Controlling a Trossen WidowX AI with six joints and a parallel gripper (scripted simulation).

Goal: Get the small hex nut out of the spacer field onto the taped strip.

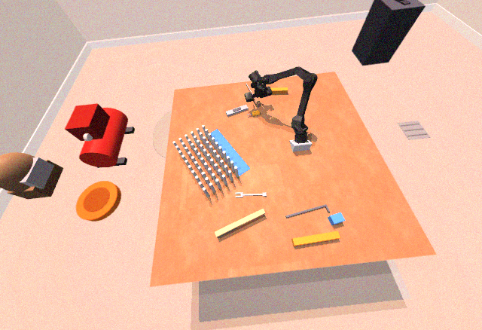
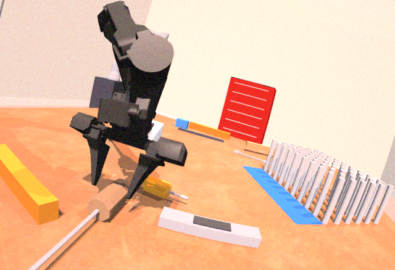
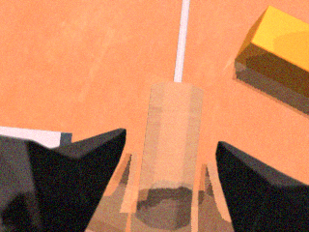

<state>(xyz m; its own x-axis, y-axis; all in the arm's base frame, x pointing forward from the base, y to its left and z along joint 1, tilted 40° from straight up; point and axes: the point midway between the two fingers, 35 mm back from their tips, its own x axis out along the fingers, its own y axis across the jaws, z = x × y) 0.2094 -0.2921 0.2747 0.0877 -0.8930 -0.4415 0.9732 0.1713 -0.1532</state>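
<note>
Right now the wooden-handled tool is 100 mm to the right of my gripper tip, 20 mm below it and 20 mm ahead of it. Round my gripper tip: hex nut 430 mm to the left, 400 mm ahead, 30 mm below; blue taped strip 380 mm to the left, 250 mm ahead, 30 mm below; yellow-handled screwdriver 120 mm to the left, 30 mm ahead, 20 mm below.
</note>
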